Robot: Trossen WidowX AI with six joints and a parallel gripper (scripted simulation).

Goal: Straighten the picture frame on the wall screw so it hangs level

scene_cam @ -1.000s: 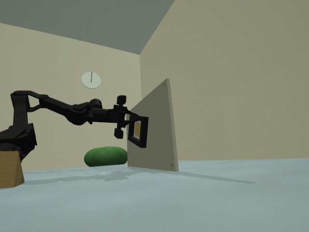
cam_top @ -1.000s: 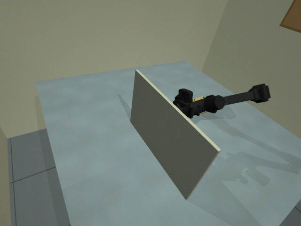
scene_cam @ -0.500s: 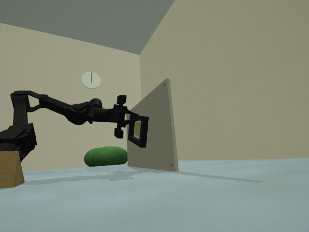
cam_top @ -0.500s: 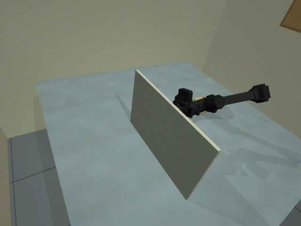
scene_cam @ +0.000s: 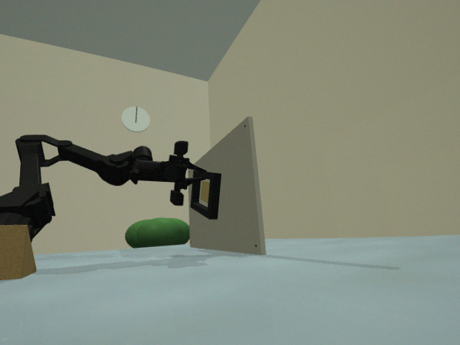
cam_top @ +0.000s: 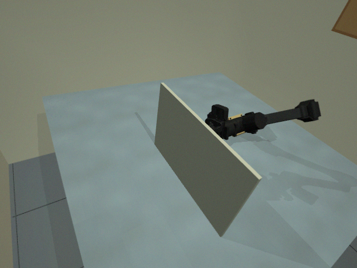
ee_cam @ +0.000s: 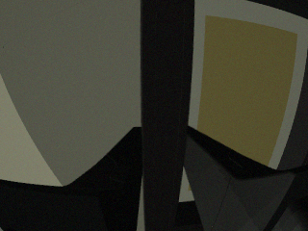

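The picture frame lies 10 mm ahead of my gripper tip, 10 mm to the left of it and 50 mm below it. Round my gripper tip: wall panel (20 mm ahead, 70 mm below).
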